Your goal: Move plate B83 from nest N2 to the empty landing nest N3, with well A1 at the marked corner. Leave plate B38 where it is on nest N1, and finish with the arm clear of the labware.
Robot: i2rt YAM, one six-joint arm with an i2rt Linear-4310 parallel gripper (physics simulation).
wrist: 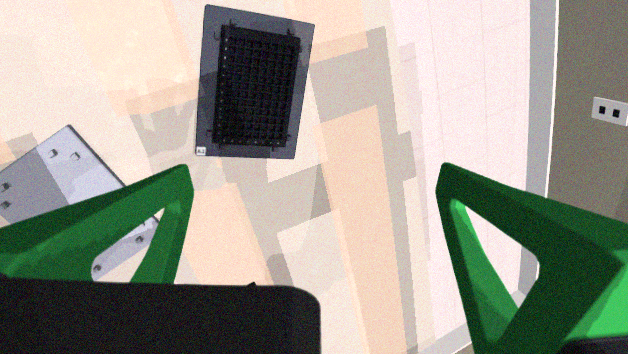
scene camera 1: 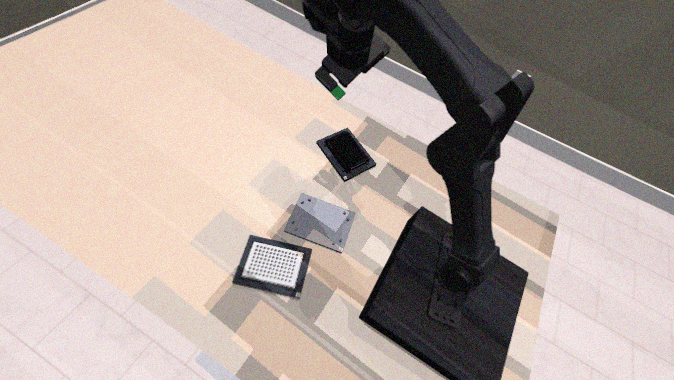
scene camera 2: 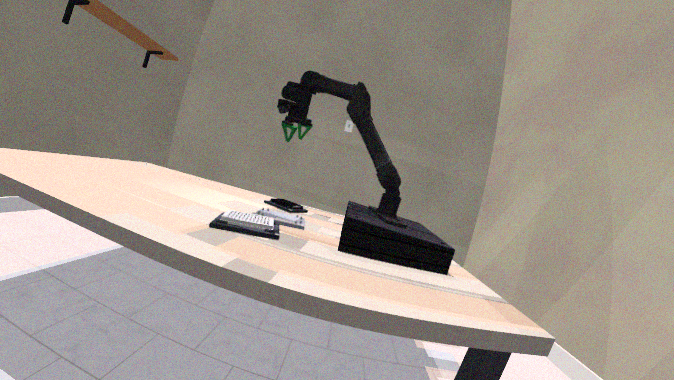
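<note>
A black well plate sits flat on a dark nest with a white A1 tag at one corner. A white well plate sits on another dark nest. No plate or nest numbers are readable, so I cannot tell B83 from B38. The empty grey nest lies between them, with small pegs; the left finger partly covers it in the wrist view. My gripper is open and empty, high above the table, with the black plate ahead of its fingers.
The arm's black base block stands on the wooden table, to the right of the nests. A wall shelf is at the upper left. A wall socket shows beyond the table.
</note>
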